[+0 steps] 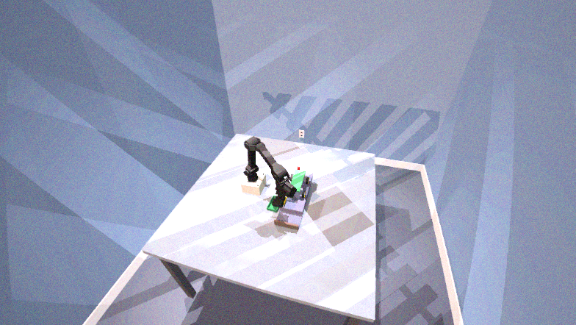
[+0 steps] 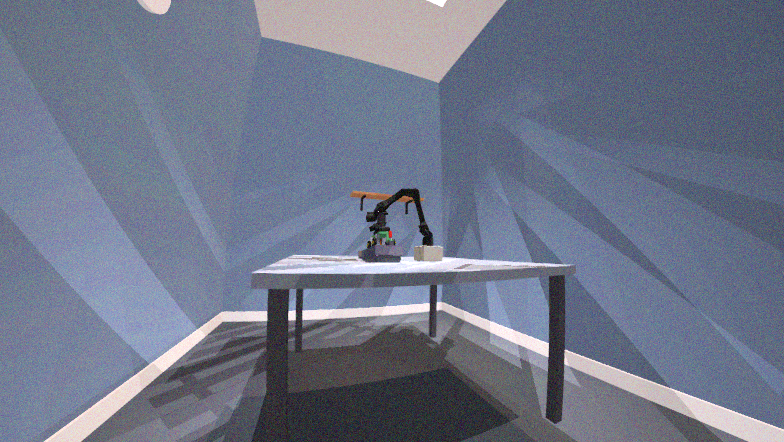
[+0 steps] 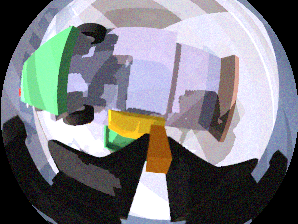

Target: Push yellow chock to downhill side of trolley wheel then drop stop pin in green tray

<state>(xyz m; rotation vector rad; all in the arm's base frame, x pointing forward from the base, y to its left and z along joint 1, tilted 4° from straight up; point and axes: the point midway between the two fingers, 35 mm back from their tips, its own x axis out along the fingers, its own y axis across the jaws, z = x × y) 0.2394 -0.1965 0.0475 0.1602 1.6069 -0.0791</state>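
My gripper tip is now 8 cm short of the red-headed stop pin, 27 cm to the right of it and 3 cm below it. The rest, counted from my gripper tip: green-topped trolley: 8 cm ahead, 16 cm to the left, 1 cm above; then yellow chock: 2 cm to the left, 1 cm below; then brown ramp lip: 4 cm ahead, 12 cm to the right, 7 cm below.
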